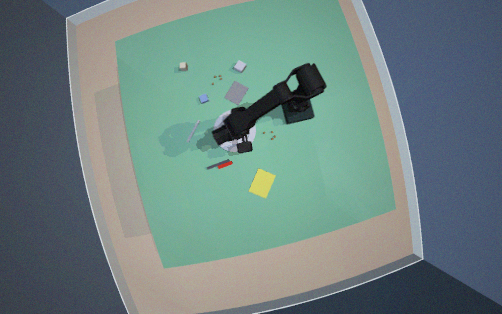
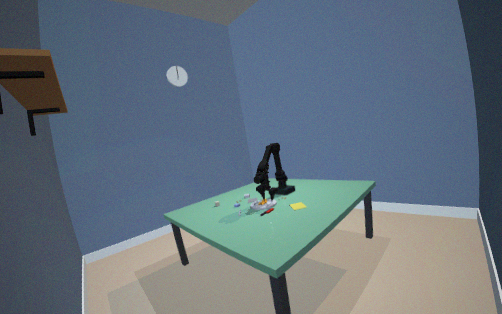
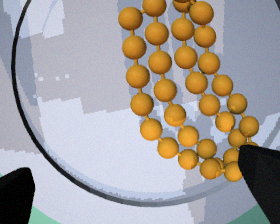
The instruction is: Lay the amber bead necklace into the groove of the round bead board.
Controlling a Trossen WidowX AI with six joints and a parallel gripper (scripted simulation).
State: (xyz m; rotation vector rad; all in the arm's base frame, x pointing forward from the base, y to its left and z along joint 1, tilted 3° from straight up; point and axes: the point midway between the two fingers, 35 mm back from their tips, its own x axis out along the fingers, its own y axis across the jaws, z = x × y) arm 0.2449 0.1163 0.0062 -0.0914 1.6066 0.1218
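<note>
Right now my gripper tip is 4 cm short of the round grey bead board, 2 cm above it and 1 cm to the left of it. The rest, counted from my gripper tip: grey rod: 24 cm ahead, 3 cm below, 2 cm to the right; then red-handled tool: 14 cm to the left, 10 cm ahead, 2 cm below; then grey plate: 20 cm to the right, 3 cm below, 2 cm ahead.
</note>
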